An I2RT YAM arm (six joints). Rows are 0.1 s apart.
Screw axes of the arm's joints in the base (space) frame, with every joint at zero. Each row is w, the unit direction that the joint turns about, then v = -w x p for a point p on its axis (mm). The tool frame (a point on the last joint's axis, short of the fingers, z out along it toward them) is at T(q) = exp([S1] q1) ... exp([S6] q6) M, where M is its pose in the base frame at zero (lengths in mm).
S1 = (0, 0, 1, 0, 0, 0)
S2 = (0, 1, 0, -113.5, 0, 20)
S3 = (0, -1, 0, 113.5, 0, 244)
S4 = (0, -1, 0, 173.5, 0, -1)
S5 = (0, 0, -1, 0, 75, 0)
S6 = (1, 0, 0, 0, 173.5, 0)
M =
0 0 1 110.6
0 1 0 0
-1 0 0 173.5
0 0 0 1
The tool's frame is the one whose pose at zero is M.
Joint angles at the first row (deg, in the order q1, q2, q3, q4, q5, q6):
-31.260 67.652 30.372 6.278 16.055 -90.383
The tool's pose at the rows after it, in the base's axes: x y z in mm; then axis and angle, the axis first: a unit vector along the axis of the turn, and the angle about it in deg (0 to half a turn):
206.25, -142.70, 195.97, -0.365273, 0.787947, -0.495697, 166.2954
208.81, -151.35, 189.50, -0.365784, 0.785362, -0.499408, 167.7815
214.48, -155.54, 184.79, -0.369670, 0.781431, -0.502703, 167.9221
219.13, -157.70, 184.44, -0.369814, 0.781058, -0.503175, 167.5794
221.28, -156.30, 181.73, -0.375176, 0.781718, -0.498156, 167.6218
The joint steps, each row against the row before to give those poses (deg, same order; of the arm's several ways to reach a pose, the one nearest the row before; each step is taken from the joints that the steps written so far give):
-1.087 2.662 0.039 3.066 0.597 -1.258
-1.303 2.890 0.088 2.981 0.140 -1.624
-0.091 2.619 0.347 2.717 -0.126 -0.791
0.149 1.369 0.821 0.705 -0.144 0.165
0.498 0.667 0.066 -0.094 -0.005 0.031

